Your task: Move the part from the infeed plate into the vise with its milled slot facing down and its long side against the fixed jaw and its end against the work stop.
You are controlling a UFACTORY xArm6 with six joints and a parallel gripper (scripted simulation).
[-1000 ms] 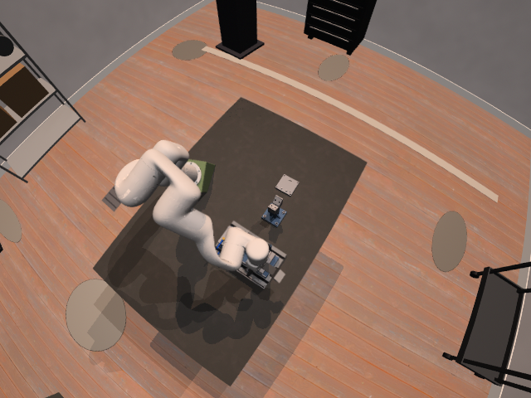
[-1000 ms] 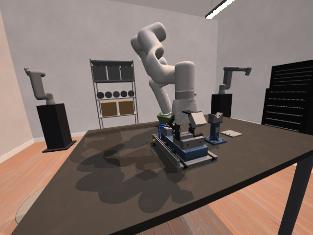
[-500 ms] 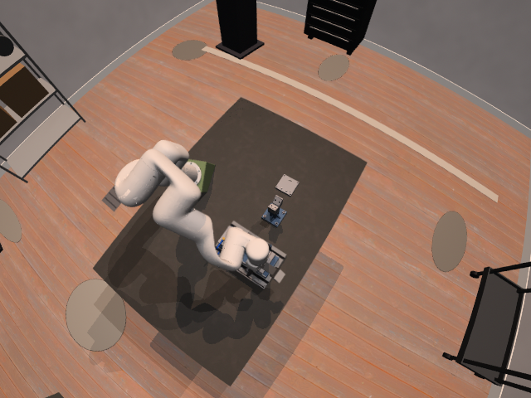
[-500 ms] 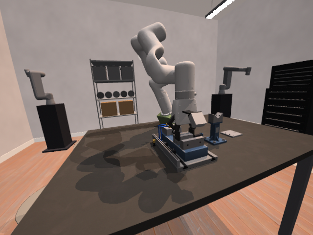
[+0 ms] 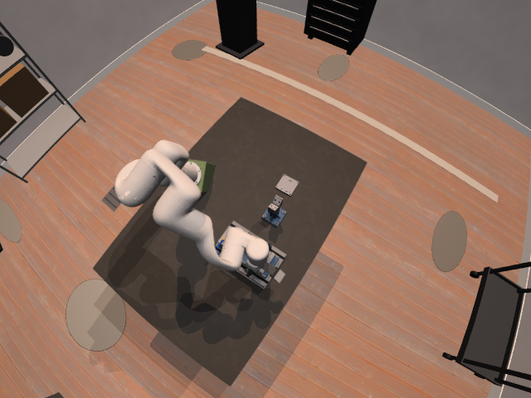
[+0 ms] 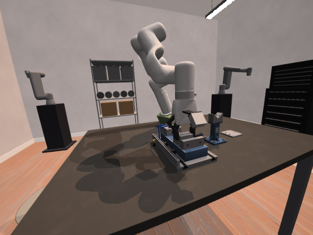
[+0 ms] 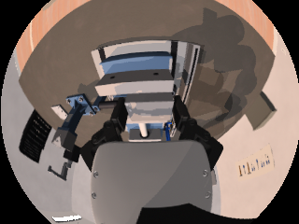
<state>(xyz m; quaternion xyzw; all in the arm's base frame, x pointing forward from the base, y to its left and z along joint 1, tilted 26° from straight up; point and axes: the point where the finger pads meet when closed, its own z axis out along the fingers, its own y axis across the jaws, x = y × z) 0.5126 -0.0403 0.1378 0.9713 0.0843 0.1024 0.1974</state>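
The part is 20 mm below my hand. From my hand the other things lie so: air cylinder: 170 mm behind, 30 mm below; grey rail: 60 mm behind, 80 mm to the right, 70 mm below.
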